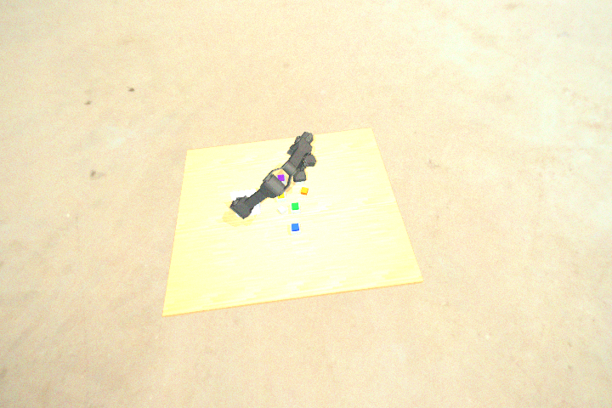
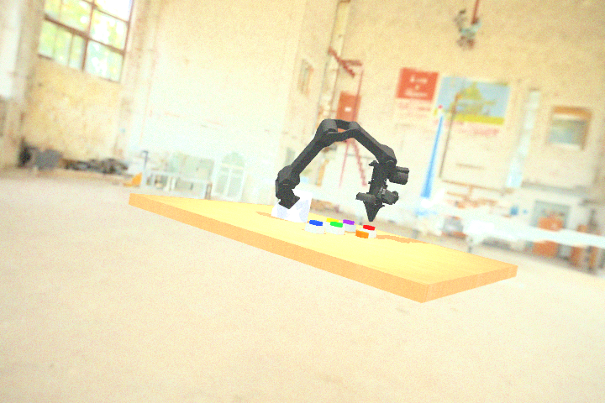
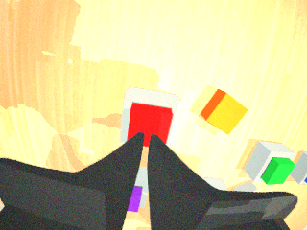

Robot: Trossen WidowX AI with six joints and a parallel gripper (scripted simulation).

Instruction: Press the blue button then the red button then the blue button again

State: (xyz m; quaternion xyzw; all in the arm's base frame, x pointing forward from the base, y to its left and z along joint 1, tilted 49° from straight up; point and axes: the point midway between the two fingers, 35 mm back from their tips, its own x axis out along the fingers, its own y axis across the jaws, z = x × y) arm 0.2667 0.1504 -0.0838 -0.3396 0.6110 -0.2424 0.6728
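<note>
My gripper tip is now 2 cm above the red button. Also, from my gripper tip: green button: 2 cm behind, 17 cm to the right, 2 cm below; yellow button: 10 cm behind, 10 cm to the right, 2 cm below; purple button: 10 cm behind, 2 cm below.
</note>
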